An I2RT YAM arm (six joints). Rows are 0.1 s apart.
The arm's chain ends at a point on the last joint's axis. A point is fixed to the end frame.
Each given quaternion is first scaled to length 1.
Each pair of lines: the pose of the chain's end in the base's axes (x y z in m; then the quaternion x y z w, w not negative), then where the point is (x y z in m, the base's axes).
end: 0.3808 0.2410 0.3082 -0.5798 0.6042 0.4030 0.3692
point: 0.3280 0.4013 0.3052
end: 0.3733 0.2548 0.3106 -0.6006 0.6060 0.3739 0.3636
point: 0.3199 0.4143 0.2960
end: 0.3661 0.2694 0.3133 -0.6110 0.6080 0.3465 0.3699
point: 0.3159 0.4290 0.2908
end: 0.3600 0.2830 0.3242 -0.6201 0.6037 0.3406 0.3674
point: 0.3079 0.4415 0.2987
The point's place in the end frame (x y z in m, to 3 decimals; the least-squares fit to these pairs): -0.059 0.053 0.149
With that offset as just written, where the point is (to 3 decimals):
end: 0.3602 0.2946 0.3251 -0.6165 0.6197 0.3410 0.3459
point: 0.308 0.453 0.296
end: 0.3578 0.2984 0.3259 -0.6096 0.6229 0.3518 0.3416
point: 0.306 0.457 0.300
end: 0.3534 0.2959 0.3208 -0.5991 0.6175 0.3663 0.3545
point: 0.302 0.456 0.302
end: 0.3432 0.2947 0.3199 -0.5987 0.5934 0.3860 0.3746
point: 0.288 0.454 0.311
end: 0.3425 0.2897 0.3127 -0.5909 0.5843 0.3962 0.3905
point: 0.288 0.449 0.311
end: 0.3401 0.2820 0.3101 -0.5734 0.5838 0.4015 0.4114
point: 0.290 0.443 0.315
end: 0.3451 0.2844 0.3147 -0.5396 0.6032 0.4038 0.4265
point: 0.307 0.449 0.326
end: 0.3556 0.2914 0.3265 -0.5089 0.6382 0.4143 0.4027
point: 0.327 0.457 0.338
